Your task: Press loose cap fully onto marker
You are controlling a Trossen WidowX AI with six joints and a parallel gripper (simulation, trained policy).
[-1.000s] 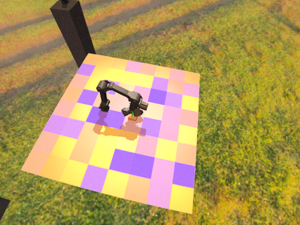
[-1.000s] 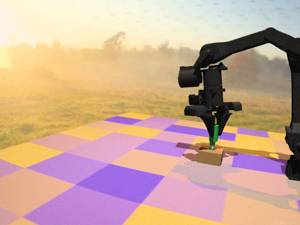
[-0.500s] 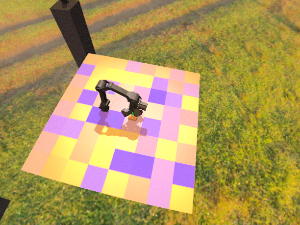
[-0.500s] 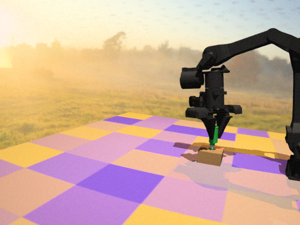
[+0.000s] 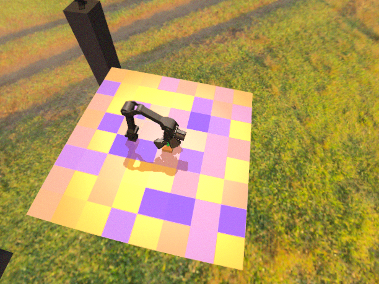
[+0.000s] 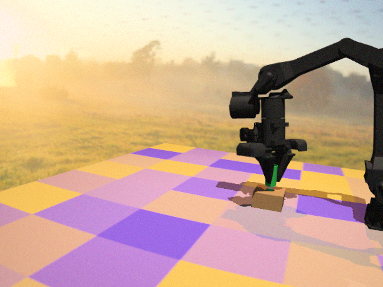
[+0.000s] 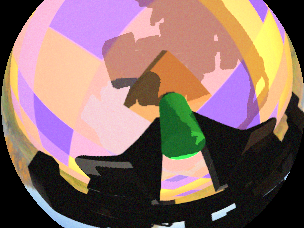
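My gripper tip is now 10 mm to the left of the white ring, 10 mm short of it and 10 mm above it. The rest, counted from my gripper tip: holder block (40 mm below, 10 mm to the right, 10 mm ahead); then green cap (20 mm above, 10 mm to the right, 10 mm ahead).
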